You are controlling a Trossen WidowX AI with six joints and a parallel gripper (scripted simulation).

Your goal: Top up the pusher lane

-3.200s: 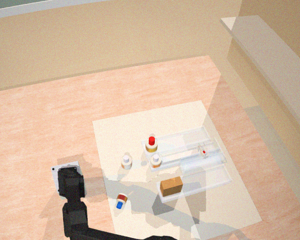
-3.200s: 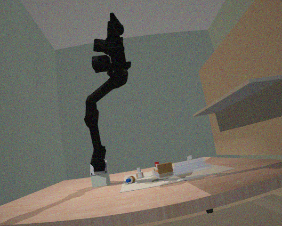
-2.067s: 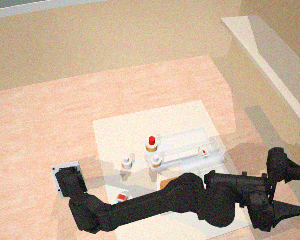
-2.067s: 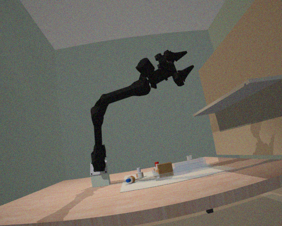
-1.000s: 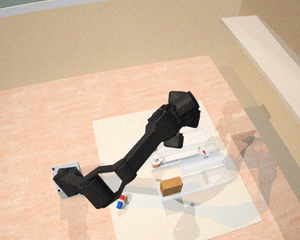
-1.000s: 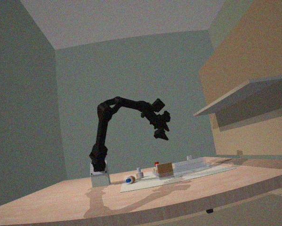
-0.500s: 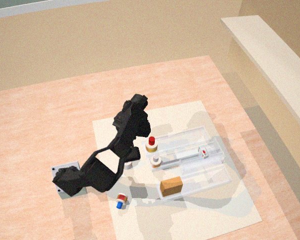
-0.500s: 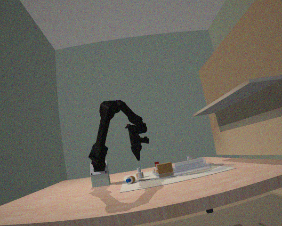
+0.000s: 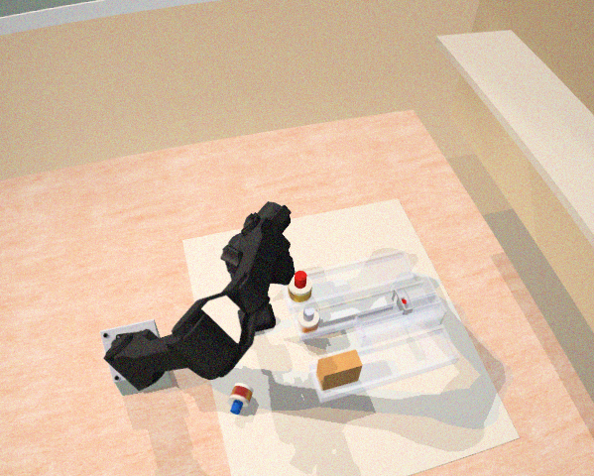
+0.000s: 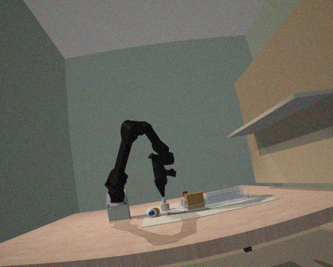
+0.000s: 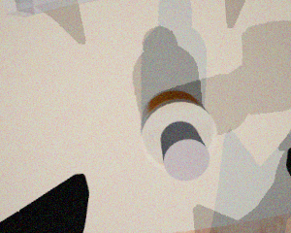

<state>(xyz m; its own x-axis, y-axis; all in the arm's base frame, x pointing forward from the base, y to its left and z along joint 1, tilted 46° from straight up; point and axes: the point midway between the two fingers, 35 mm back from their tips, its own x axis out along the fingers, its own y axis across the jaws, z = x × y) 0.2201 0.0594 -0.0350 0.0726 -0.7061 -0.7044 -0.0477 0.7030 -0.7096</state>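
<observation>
My gripper tip is 150 mm to the left of the brown box, 140 mm short of it and 40 mm above it. Round my gripper tip: red dot (300 mm ahead, 50 mm to the right); wall shelf (620 mm ahead, 290 mm above, 20 mm to the right).
</observation>
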